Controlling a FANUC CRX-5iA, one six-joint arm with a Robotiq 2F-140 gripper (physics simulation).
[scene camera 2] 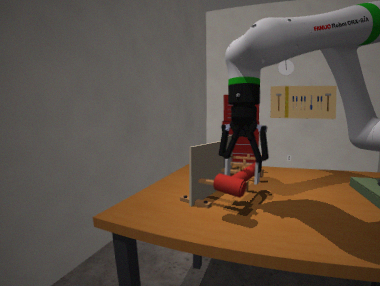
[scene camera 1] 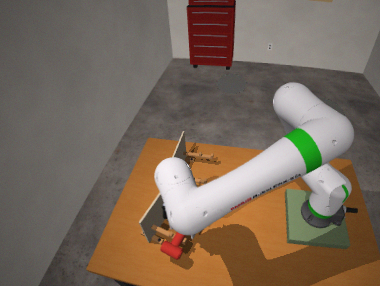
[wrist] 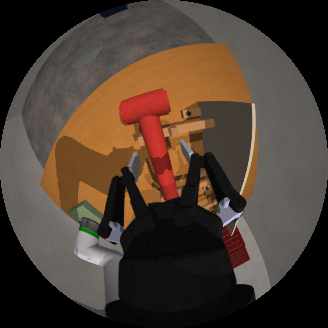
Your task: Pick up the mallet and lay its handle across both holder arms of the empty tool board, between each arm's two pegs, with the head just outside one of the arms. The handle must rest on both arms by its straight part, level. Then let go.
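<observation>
The red mallet [scene camera 1: 172, 249] [scene camera 2: 229, 184] [wrist: 157, 140] lies with its handle across the near holder arm [wrist: 192, 127] of the tool board [scene camera 2: 199, 175] [wrist: 225, 145]. Its head is just outside that arm, at the board's near end. My gripper [scene camera 2: 242, 175] [wrist: 159, 151] is open, its two fingers standing apart on either side of the handle, with a gap visible on each side in the wrist view. The handle's far end is hidden behind the gripper, so its rest on the other arm cannot be seen. In scene camera 1 the robot arm hides the gripper.
Another board [scene camera 1: 179, 145] with wooden arms [scene camera 1: 202, 157] stands farther back on the wooden table [scene camera 1: 120, 240] [scene camera 2: 150, 225]. The robot base stands on a green plate [scene camera 1: 295, 235] at the right. A red tool cabinet [scene camera 1: 211, 37] stands on the floor behind.
</observation>
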